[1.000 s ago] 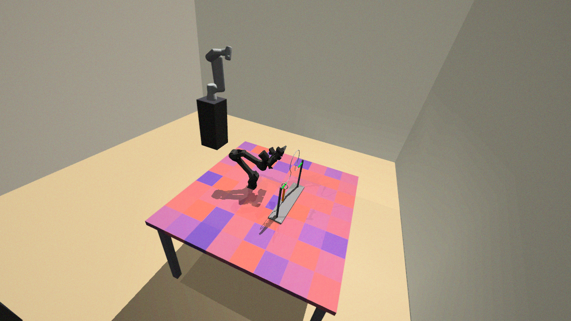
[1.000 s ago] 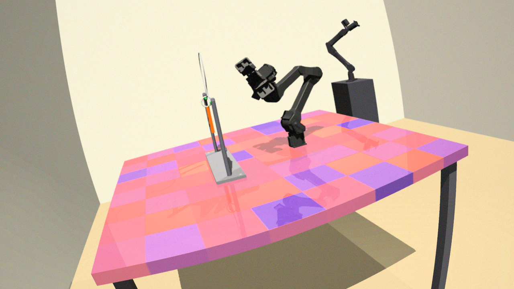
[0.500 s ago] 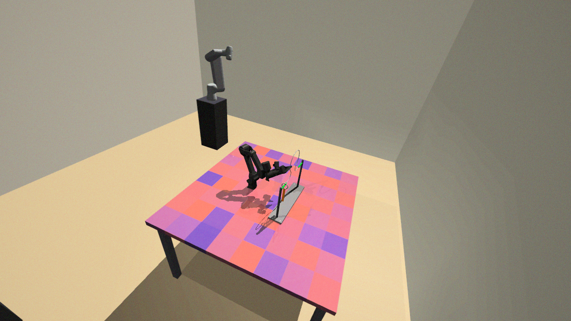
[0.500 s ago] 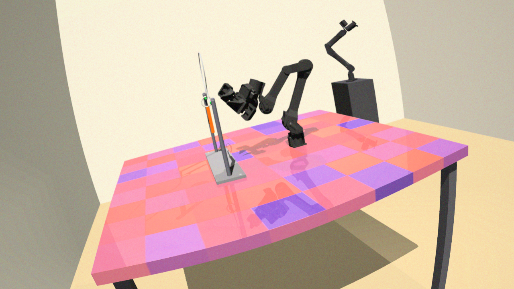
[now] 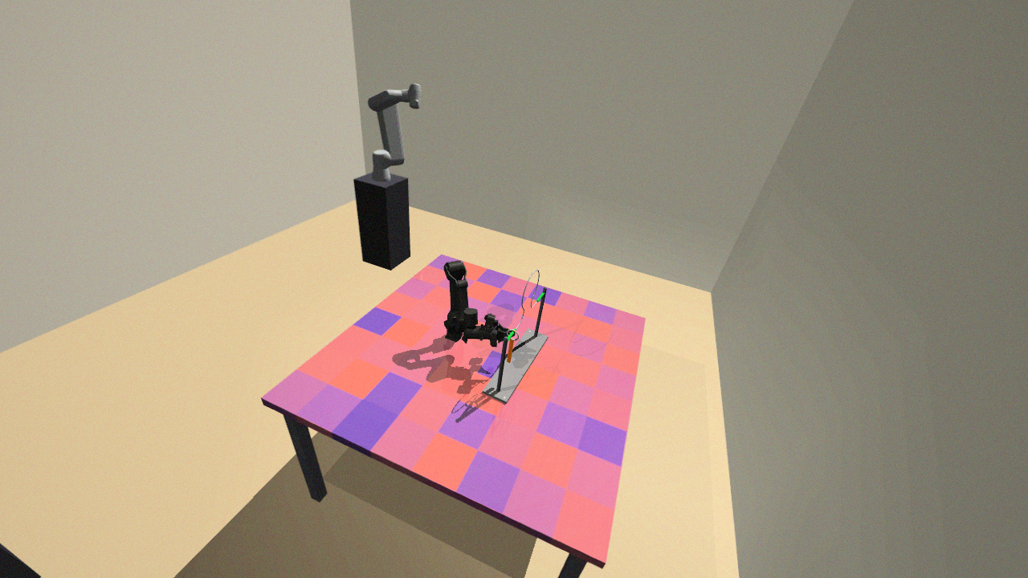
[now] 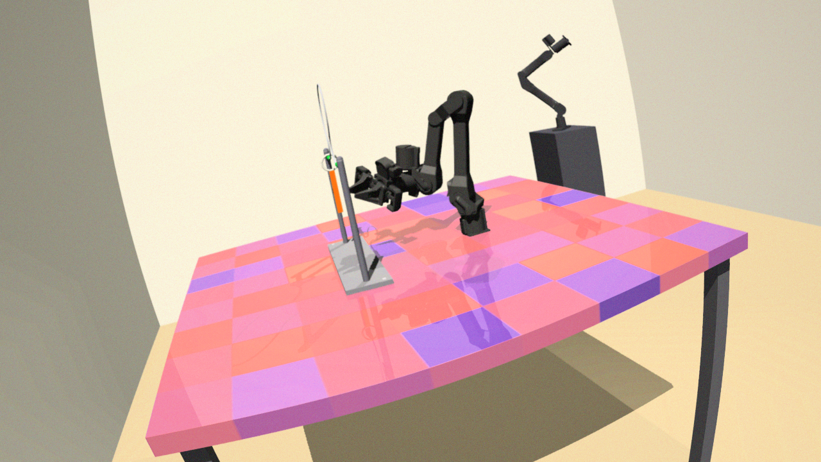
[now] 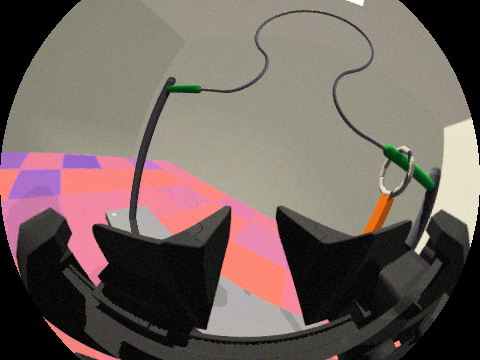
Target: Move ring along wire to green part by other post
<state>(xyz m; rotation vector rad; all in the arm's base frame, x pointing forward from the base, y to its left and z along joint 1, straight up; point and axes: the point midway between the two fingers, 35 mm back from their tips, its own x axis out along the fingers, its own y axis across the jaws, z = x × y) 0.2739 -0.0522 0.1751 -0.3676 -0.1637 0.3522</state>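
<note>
Right now the ring with orange handle is 2 cm ahead of my gripper tip, 11 cm to the right of it and 4 cm above it.
</note>
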